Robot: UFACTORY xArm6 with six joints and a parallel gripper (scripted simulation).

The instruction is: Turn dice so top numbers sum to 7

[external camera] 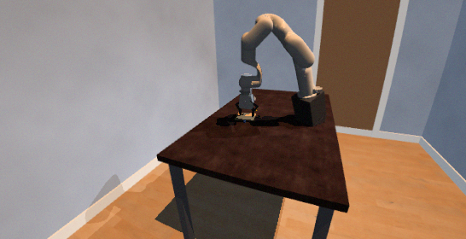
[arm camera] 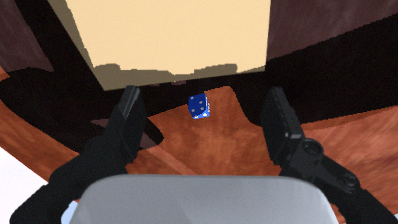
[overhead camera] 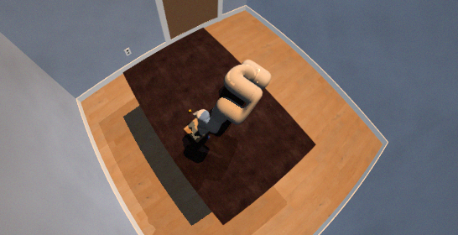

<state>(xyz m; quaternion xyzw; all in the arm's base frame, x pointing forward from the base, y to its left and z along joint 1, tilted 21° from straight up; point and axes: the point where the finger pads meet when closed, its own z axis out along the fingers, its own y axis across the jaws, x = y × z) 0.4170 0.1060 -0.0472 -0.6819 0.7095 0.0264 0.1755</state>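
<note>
Now: hand 30 mm to the right of the blue die and 40 mm above it. The rest, counted from my hand: mat: 30 mm ahead, 60 mm to the right, 40 mm below; then yellow die: 10 mm behind, 210 mm to the right, 40 mm below; then black die: 70 mm behind, 80 mm to the right, 40 mm below.
</note>
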